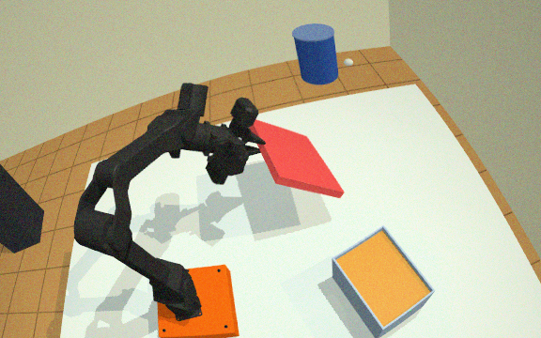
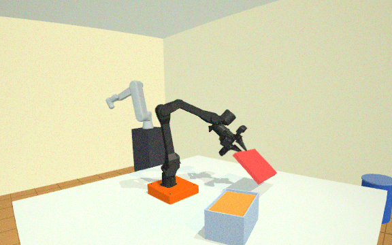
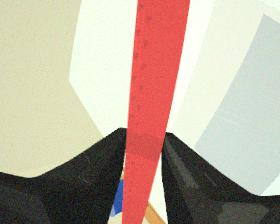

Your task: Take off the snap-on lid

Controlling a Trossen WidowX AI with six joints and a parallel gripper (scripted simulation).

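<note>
My gripper tip is 60 mm short of the red lid, 10 mm to the left of it and 50 mm above it. The rest, counted from my gripper tip: storage box: 110 mm ahead, 360 mm to the right, 140 mm below.
</note>
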